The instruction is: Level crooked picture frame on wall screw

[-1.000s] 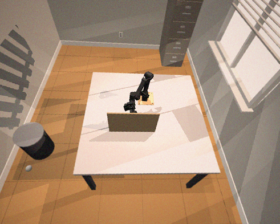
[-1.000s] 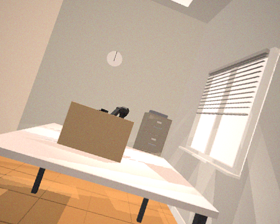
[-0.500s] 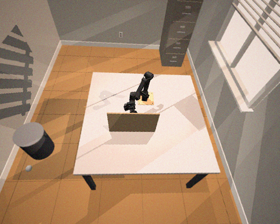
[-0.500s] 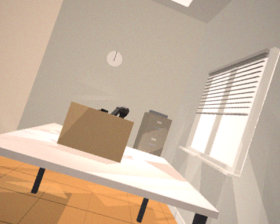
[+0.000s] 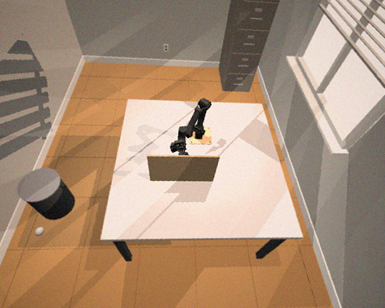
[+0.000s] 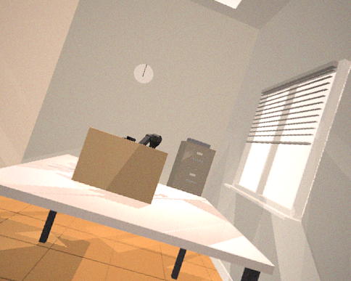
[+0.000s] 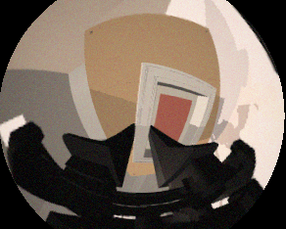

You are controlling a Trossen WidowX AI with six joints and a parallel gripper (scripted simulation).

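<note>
Right now the picture frame is 1 cm ahead of my gripper tip, 2 cm to the left of it and 5 cm below it. Round my gripper tip: wall board (2 cm ahead, 1 cm to the left, 7 cm below).
</note>
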